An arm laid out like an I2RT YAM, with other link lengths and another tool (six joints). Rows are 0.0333 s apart.
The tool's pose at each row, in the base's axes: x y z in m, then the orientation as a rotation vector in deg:
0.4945 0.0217 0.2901 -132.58 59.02 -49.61
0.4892 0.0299 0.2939 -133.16 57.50 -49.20
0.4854 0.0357 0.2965 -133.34 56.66 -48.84
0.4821 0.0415 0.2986 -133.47 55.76 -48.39
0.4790 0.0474 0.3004 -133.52 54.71 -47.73
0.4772 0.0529 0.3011 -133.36 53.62 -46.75
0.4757 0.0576 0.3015 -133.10 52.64 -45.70
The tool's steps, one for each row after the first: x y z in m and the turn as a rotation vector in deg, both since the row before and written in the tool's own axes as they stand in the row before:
-0.0078 -0.0048 -0.0051 0.29 -0.70 -0.96
-0.0055 -0.0034 -0.0035 0.26 -0.49 -0.43
-0.0054 -0.0034 -0.0028 0.32 -0.57 -0.42
-0.0055 -0.0034 -0.0023 0.45 -0.77 -0.41
-0.0049 -0.0031 -0.0006 0.62 -1.02 -0.25
-0.0042 -0.0026 -0.0003 0.64 -1.04 -0.13

